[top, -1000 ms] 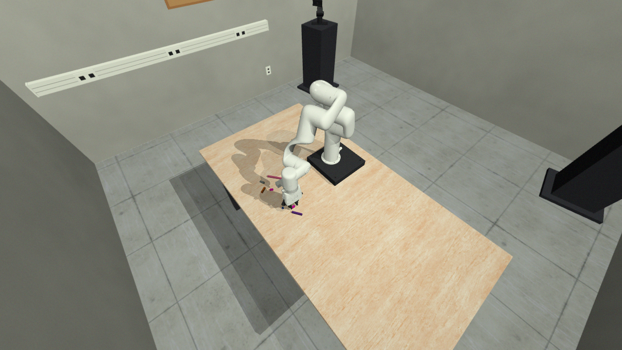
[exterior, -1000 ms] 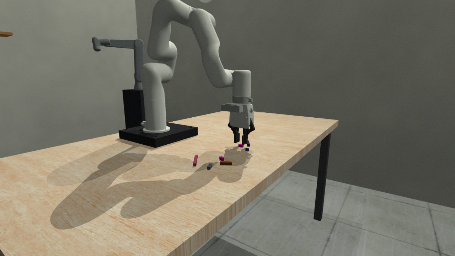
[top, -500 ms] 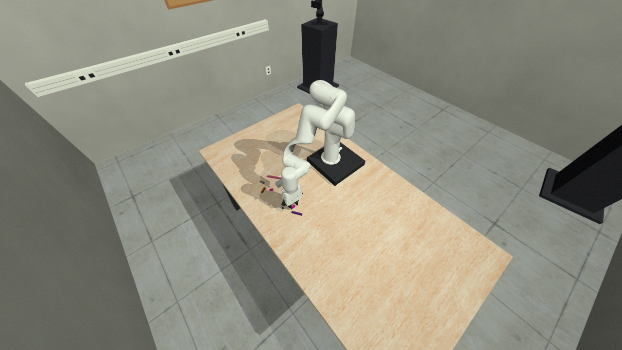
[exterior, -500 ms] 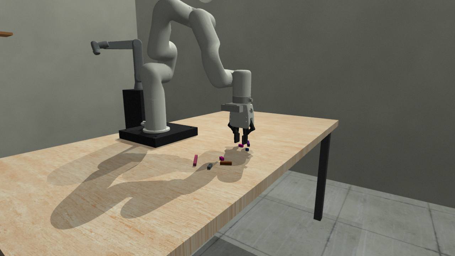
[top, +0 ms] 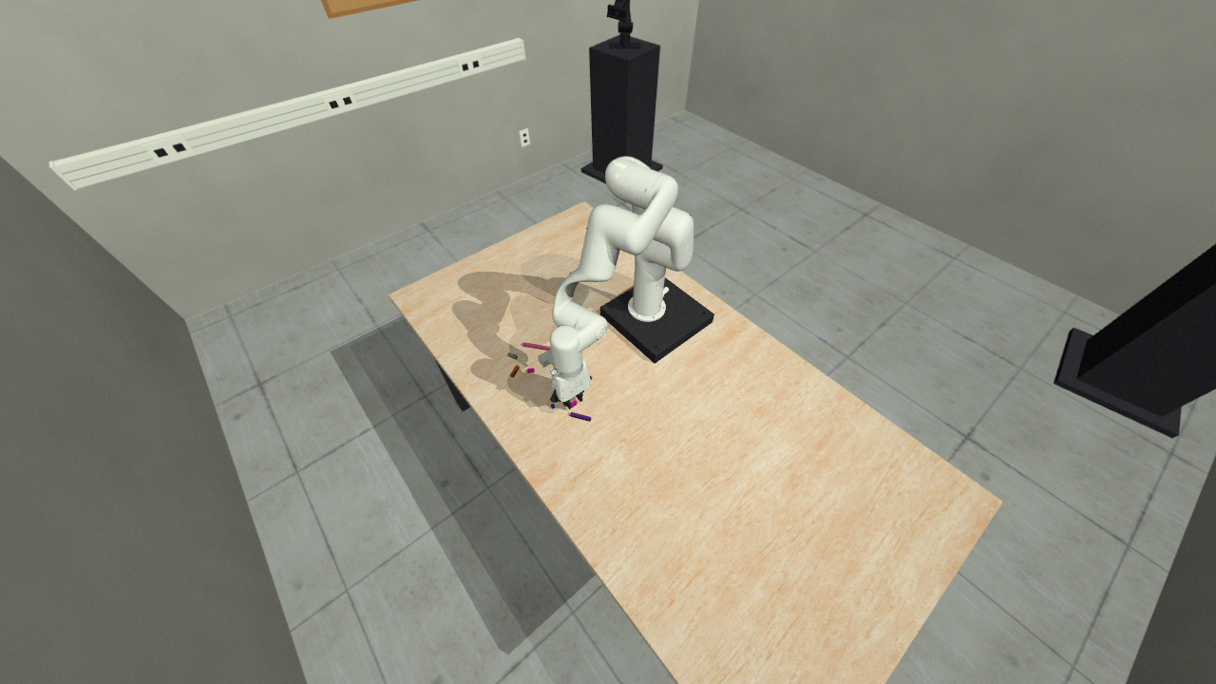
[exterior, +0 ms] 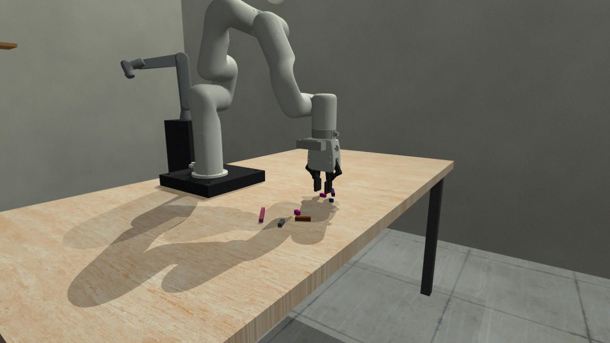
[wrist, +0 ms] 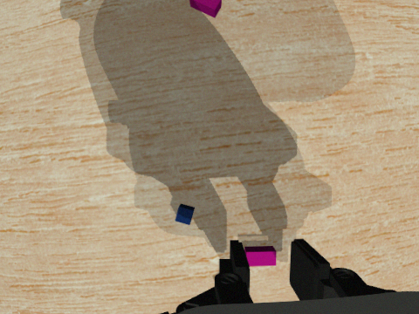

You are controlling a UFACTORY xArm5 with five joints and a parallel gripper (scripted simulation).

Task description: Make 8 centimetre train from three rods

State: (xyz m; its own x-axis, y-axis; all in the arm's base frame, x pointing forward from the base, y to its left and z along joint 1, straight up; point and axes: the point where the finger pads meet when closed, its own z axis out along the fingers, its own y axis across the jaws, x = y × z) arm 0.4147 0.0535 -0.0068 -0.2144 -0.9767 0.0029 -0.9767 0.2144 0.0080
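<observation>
Now: the purple rod 20 mm ahead of my hand, 50 mm to the left of it and 30 mm below it. Round my hand: orange rod 30 mm ahead, 220 mm to the right, 30 mm below; then pink rod 80 mm behind, 240 mm to the right, 30 mm below; then blue rod 40 mm ahead, 40 mm to the right, 30 mm below.
</observation>
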